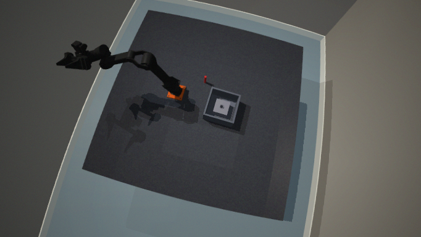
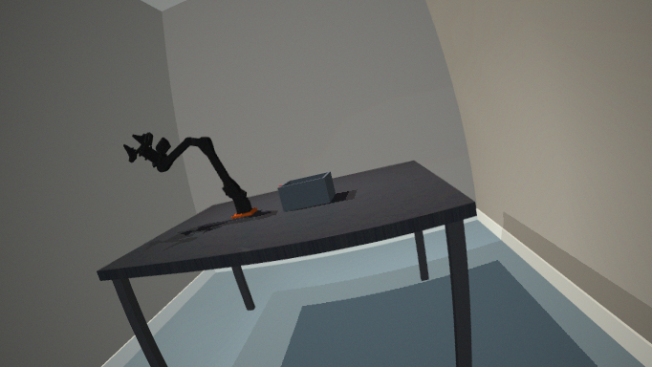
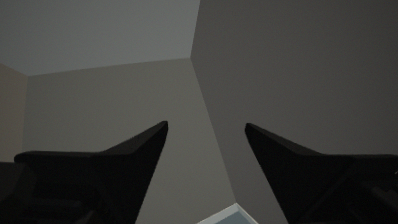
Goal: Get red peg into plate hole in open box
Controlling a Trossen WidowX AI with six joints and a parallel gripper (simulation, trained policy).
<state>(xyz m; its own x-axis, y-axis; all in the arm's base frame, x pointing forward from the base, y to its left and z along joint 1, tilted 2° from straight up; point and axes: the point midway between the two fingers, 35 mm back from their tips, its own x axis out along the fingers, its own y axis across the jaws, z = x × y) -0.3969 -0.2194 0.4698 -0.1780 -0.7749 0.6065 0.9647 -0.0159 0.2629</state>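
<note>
The red peg lies 570 mm ahead of my gripper tip, 440 mm below it and 390 mm to the left of it. From my gripper tip the other things lie so: grey box 740 mm ahead, 460 mm below, 250 mm to the left; then plate 740 mm ahead, 440 mm below, 250 mm to the left.
</note>
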